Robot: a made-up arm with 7 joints.
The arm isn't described. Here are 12 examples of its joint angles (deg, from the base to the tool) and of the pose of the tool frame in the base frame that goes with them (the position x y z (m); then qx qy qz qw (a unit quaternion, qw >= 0)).
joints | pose
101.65 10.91 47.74 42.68 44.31 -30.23 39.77 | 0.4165 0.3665 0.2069 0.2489 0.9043 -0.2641 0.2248
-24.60 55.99 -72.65 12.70 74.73 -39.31 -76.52 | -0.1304 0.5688 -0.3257 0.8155 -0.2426 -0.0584 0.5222
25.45 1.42 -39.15 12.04 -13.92 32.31 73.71 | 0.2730 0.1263 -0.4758 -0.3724 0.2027 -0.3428 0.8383
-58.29 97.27 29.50 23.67 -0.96 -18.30 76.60 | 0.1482 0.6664 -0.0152 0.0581 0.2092 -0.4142 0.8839
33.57 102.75 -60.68 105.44 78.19 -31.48 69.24 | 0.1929 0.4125 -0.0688 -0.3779 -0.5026 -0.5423 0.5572
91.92 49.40 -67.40 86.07 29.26 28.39 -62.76 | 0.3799 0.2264 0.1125 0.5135 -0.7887 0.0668 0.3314
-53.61 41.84 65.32 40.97 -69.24 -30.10 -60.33 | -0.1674 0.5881 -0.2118 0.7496 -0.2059 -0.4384 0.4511
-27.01 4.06 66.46 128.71 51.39 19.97 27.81 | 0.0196 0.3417 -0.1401 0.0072 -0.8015 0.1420 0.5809
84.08 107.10 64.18 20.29 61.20 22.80 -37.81 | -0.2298 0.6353 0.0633 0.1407 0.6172 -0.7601 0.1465
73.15 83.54 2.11 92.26 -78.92 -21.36 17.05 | 0.0965 0.4280 0.2420 0.9329 -0.1040 -0.3258 0.1131
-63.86 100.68 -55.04 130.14 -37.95 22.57 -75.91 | -0.0728 0.2994 -0.1626 0.1266 -0.5771 -0.6622 0.4609
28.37 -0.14 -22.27 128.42 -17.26 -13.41 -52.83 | 0.2278 0.0695 -0.0250 0.0091 -0.9503 0.3046 0.0644
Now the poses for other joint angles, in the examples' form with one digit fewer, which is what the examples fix.
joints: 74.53 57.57 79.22 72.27 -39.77 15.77 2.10
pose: 0.006 0.591 0.046 0.502 -0.562 0.632 0.184
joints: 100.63 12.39 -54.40 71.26 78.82 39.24 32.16
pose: 0.376 0.032 0.216 -0.445 -0.519 -0.533 0.498
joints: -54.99 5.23 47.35 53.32 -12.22 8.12 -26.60
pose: -0.272 0.341 -0.363 0.544 0.125 0.101 0.824
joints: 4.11 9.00 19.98 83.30 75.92 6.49 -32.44
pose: 0.264 0.285 -0.286 -0.155 -0.459 0.633 0.604
